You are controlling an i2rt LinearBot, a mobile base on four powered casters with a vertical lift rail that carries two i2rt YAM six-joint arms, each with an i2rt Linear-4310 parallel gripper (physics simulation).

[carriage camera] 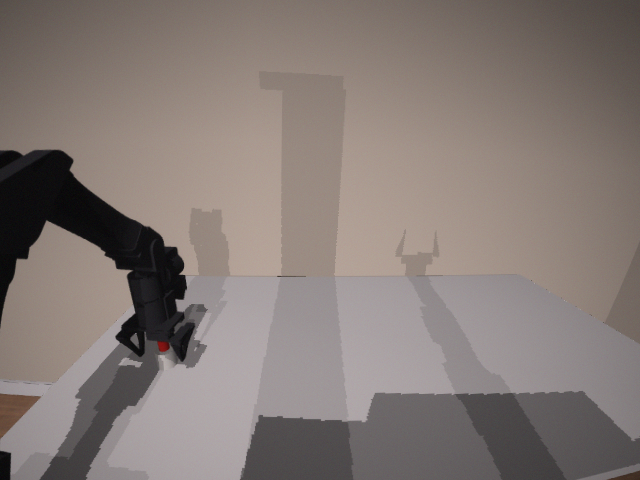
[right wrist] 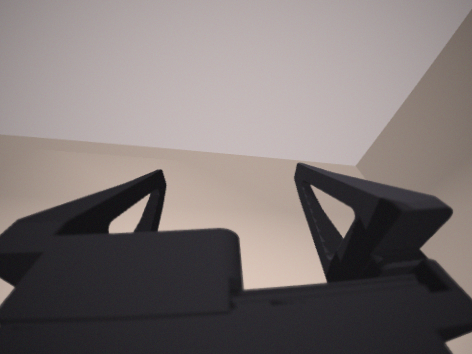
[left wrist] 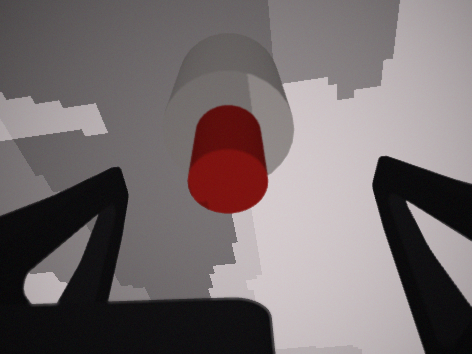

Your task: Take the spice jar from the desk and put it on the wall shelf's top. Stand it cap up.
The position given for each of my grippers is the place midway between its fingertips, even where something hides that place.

In view: my left gripper (carriage camera: 162, 357), my right gripper (right wrist: 230, 173), a spice jar (left wrist: 228, 125) and a white desk (carriage camera: 468, 369).
My left gripper is seen too in the left wrist view (left wrist: 249, 175). The white desk shows as well in the left wrist view (left wrist: 91, 91). The right wrist view misses the spice jar: it is out of frame.
